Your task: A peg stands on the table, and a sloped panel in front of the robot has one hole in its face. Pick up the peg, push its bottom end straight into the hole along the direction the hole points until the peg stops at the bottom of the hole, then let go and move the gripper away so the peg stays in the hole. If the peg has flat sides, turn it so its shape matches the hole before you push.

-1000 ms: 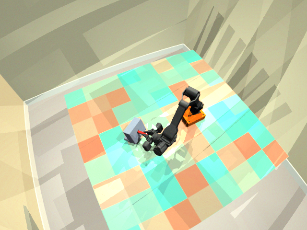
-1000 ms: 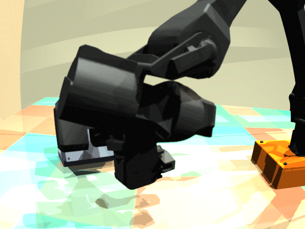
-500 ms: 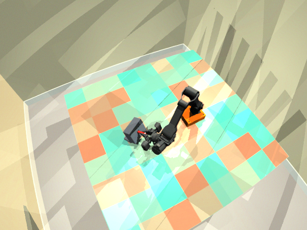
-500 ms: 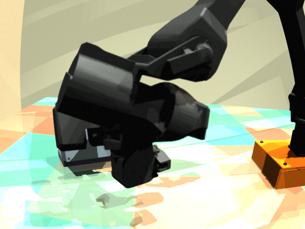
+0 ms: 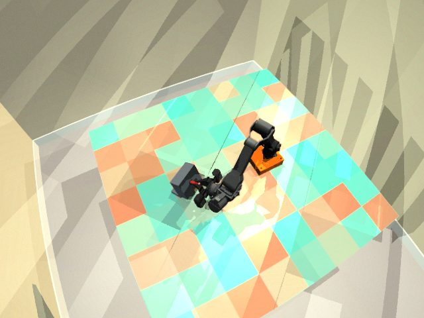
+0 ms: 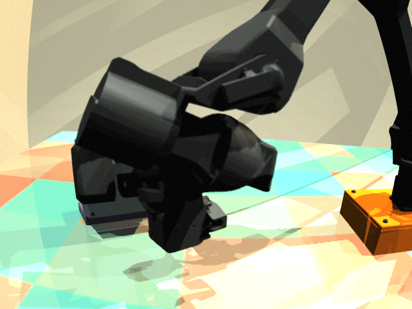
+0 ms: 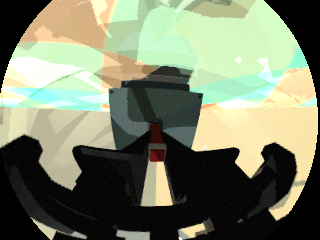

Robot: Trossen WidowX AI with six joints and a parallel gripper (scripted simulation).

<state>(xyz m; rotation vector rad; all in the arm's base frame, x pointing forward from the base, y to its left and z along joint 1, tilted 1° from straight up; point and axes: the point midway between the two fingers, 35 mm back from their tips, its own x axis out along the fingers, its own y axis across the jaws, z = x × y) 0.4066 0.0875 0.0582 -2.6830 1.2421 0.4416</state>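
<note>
My gripper tip is now 10 mm to the right of the red square peg, 10 mm below it and 10 mm past it. From my gripper tip the other things lie so: grey sloped panel: 30 mm to the right, 30 mm ahead, 20 mm below.
</note>
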